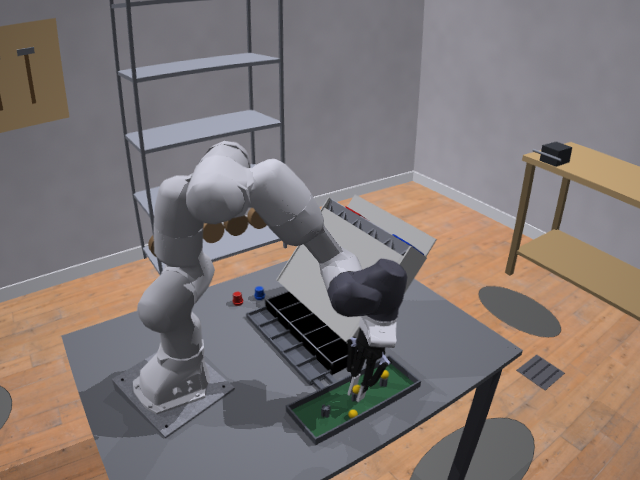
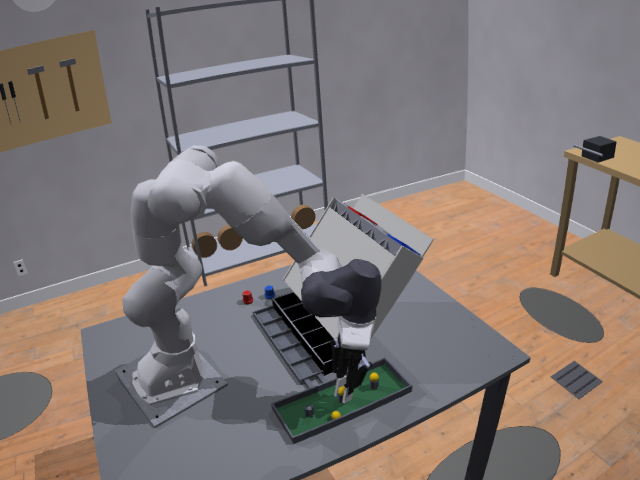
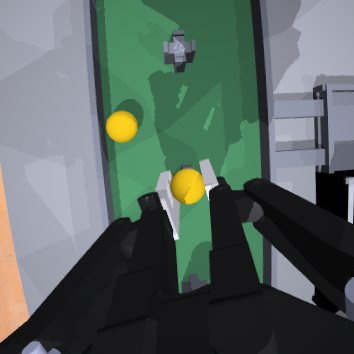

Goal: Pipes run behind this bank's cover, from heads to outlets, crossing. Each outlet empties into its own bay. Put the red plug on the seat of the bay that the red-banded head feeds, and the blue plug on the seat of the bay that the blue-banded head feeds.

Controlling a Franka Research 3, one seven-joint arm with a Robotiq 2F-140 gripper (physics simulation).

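Note:
The red plug and the blue plug stand on the table beyond the bays. The bank's grey cover slopes up behind the black bays. A red band and a blue band mark heads at its top. The pipes are hidden. My gripper is shut on a yellow ball, low over the green tray.
Another yellow ball lies by the tray's front wall. A third yellow ball sits on a grey post. A grey post stands bare. The divided frame sits between the bays and the arm's base.

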